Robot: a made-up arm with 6 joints. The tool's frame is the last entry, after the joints.
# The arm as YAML. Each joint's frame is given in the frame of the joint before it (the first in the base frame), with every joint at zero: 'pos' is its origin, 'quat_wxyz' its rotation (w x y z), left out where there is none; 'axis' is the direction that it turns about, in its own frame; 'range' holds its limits. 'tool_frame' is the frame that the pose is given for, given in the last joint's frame.
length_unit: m
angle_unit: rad
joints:
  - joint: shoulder
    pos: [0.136, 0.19, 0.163]
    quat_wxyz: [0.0, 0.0, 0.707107, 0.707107]
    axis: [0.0, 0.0, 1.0]
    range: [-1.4, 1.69]
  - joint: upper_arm
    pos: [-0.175, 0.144, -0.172]
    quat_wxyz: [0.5, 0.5, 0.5, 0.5]
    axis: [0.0, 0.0, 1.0]
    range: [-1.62, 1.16]
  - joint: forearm
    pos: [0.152, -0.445, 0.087]
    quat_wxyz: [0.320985, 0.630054, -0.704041, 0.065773]
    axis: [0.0, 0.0, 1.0]
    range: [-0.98, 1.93]
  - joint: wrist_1
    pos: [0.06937, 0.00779, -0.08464]
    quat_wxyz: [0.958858, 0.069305, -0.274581, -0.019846]
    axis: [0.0, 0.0, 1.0]
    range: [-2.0, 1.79]
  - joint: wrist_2
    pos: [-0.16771, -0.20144, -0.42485]
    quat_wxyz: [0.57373, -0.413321, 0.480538, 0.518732]
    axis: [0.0, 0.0, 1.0]
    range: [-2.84, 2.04]
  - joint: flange
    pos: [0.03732, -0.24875, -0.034]
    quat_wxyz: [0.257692, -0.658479, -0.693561, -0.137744]
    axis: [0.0, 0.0, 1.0]
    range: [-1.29, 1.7]
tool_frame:
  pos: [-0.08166, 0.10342, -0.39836]
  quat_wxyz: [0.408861, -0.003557, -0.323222, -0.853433]
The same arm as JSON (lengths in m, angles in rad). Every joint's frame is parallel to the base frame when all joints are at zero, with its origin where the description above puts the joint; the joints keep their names.
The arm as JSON. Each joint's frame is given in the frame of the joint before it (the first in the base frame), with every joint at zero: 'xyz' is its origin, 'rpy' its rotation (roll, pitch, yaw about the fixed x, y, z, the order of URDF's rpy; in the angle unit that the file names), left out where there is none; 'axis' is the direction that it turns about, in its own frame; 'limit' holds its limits. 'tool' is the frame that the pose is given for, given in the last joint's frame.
{"units": {"length": "m", "angle": "rad"}, "joints": [{"name": "shoulder", "type": "revolute", "origin": {"xyz": [0.136, 0.19, 0.163]}, "axis": [0.0, 1.0, 0.0], "limit": {"lower": -1.4, "upper": 1.69}}, {"name": "upper_arm", "type": "revolute", "origin": {"xyz": [0.175, -0.172, 0.144]}, "axis": [-1.0, 0.0, 0.0], "limit": {"lower": -1.62, "upper": 1.16}}, {"name": "forearm", "type": "revolute", "origin": {"xyz": [-0.087, -0.445, 0.152]}, "axis": [0.785285, -0.49709, -0.369093], "limit": {"lower": -0.98, "upper": 1.93}}, {"name": "wrist_1", "type": "revolute", "origin": {"xyz": [-0.106, -0.015, 0.024]}, "axis": [0.980487, 0.0058, -0.196497], "limit": {"lower": -2.0, "upper": 1.79}}, {"name": "wrist_2", "type": "revolute", "origin": {"xyz": [-0.374, 0.139, 0.3]}, "axis": [0.0, 0.0, -1.0], "limit": {"lower": -2.84, "upper": 2.04}}, {"name": "flange", "type": "revolute", "origin": {"xyz": [-0.042, -0.248, 0.034]}, "axis": [0.18601, 0.527027, 0.829242], "limit": {"lower": -1.29, "upper": 1.7}}], "tool": {"origin": {"xyz": [-0.177, -0.267, -0.271], "rpy": [0.0115, -0.5004, -0.6022]}}}
